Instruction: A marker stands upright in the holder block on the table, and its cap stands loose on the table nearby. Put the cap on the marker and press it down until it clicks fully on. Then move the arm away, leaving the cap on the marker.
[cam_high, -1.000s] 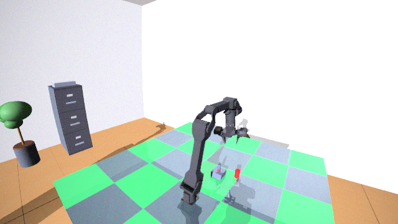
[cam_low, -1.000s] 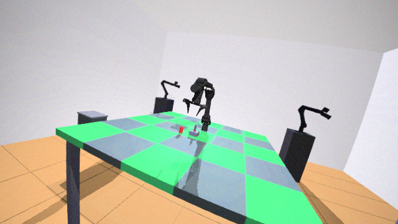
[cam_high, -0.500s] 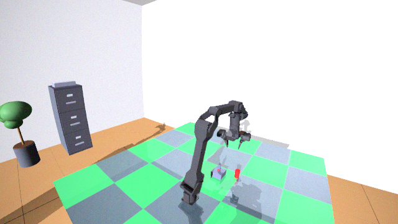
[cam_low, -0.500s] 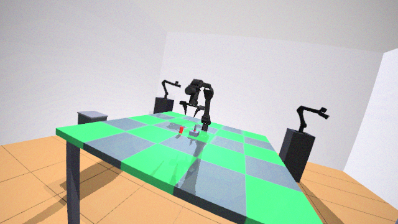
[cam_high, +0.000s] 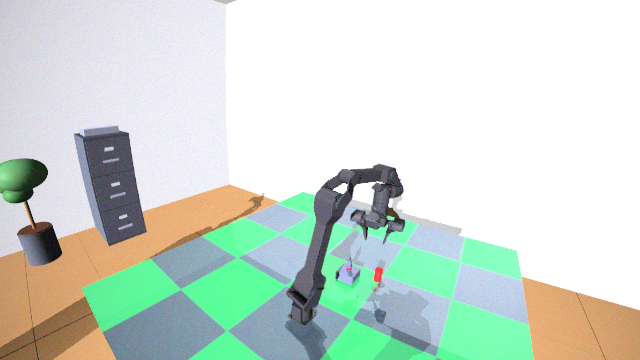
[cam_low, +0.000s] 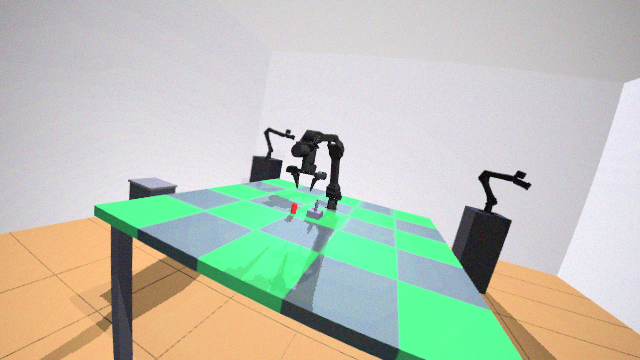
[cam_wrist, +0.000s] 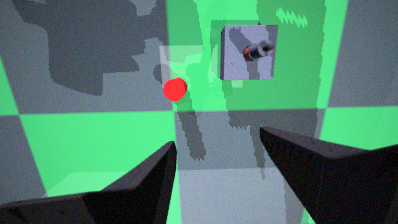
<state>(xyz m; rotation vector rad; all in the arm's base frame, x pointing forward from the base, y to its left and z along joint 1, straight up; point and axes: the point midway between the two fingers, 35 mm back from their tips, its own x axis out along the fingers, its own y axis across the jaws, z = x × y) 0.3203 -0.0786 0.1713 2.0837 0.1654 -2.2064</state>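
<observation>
Now: the red cap 3 cm behind my gripper tip, 4 cm to the right of it and 11 cm below it. From my gripper tip the other things lie so: grey holder block 7 cm behind, 6 cm to the left, 12 cm below; then grey marker 7 cm behind, 6 cm to the left, 7 cm below.
</observation>
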